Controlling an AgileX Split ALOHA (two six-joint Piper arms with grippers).
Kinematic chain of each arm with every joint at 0, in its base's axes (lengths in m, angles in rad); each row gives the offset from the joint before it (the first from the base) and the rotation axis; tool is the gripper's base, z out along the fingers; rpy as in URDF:
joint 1: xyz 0 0 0.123 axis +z
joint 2: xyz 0 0 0 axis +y
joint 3: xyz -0.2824 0 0.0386 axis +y
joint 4: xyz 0.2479 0 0.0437 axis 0.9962 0 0.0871
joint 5: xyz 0 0 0 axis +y
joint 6: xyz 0.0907 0 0.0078 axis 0.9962 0 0.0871
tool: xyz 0 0 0 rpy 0 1.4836 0
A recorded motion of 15 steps. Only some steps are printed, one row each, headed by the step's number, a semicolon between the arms.
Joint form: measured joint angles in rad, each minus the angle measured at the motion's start. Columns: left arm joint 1, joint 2, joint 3, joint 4, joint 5, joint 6; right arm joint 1, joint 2, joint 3, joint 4, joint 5, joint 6.
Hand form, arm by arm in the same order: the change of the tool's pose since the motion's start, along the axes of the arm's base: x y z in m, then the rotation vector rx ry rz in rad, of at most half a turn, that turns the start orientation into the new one. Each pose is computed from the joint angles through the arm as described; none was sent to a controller.
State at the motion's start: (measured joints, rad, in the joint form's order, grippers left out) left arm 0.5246 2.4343 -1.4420 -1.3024 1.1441 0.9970; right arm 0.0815 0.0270 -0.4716 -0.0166 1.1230 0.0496
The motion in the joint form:
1: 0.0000 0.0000 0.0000 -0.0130 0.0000 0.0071; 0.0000 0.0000 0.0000 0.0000 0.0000 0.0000
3: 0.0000 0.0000 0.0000 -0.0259 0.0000 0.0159; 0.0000 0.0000 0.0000 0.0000 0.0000 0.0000
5: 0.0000 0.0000 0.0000 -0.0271 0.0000 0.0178; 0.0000 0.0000 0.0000 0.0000 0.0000 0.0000
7: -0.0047 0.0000 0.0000 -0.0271 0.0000 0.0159; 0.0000 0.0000 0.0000 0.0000 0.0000 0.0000
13: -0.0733 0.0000 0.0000 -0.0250 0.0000 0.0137; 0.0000 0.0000 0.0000 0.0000 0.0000 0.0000
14: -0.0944 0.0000 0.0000 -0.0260 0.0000 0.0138; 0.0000 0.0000 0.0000 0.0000 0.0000 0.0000
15: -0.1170 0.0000 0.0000 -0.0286 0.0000 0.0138; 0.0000 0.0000 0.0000 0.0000 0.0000 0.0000
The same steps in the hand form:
1: 0.0008 0.0002 0.0006 -0.0034 -0.0092 0.0069; 0.0000 0.0000 0.0000 0.0000 0.0000 0.0000
3: 0.0017 0.0003 0.0013 -0.0058 -0.0195 0.0129; 0.0000 0.0000 0.0000 0.0000 0.0000 0.0000
5: 0.0018 0.0004 0.0013 -0.0055 -0.0213 0.0130; 0.0000 0.0000 0.0000 0.0000 0.0000 0.0000
7: 0.0024 -0.0015 0.0013 -0.0065 -0.0199 0.0092; 0.0000 0.0000 0.0000 0.0000 0.0000 0.0000
13: 0.0108 -0.0296 0.0012 -0.0071 -0.0174 -0.0600; 0.0000 0.0000 0.0000 0.0000 0.0000 0.0000
14: 0.0131 -0.0383 0.0013 -0.0078 -0.0177 -0.0804; 0.0000 0.0000 0.0000 0.0000 0.0000 0.0000
15: 0.0155 -0.0477 0.0014 -0.0094 -0.0183 -0.1009; 0.0000 0.0000 0.0000 0.0000 0.0000 0.0000

